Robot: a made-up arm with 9 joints. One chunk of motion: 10 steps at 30 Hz.
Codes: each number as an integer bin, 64 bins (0 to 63) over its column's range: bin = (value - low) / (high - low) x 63, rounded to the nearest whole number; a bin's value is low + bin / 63 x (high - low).
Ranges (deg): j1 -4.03..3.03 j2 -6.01..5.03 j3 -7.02..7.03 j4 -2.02..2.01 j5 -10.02..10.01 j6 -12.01..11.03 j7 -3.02..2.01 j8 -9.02..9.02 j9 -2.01..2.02
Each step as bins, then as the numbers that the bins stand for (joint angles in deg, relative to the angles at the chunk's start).
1 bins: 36 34 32 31 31 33 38 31 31
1 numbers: 0.00 -0.05 0.12 -0.04 -0.16 0.06 0.01 -0.14 -0.03
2 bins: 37 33 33 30 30 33 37 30 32
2 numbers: 0.12 -0.23 0.34 -0.10 -0.48 0.06 -0.07 -0.43 0.04
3 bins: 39 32 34 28 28 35 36 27 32
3 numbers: 0.34 -0.40 0.56 -0.23 -1.12 0.79 -0.15 -1.29 0.04
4 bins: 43 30 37 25 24 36 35 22 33
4 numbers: 0.79 -0.75 1.23 -0.42 -2.39 1.16 -0.23 -2.72 0.10
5 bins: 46 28 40 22 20 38 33 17 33
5 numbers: 1.12 -1.10 1.90 -0.61 -3.66 1.89 -0.39 -4.15 0.10
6 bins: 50 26 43 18 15 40 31 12 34
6 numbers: 1.57 -1.45 2.57 -0.87 -5.25 2.62 -0.54 -5.58 0.16
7 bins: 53 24 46 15 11 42 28 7 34
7 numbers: 1.91 -1.80 3.24 -1.06 -6.52 3.35 -0.78 -7.02 0.16
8 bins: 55 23 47 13 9 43 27 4 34
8 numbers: 2.13 -1.98 3.46 -1.19 -7.16 3.72 -0.86 -7.87 0.16
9 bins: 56 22 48 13 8 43 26 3 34
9 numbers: 2.25 -2.15 3.68 -1.19 -7.48 3.72 -0.94 -8.16 0.16
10 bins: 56 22 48 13 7 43 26 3 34
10 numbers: 2.25 -2.15 3.68 -1.19 -7.79 3.72 -0.94 -8.16 0.16
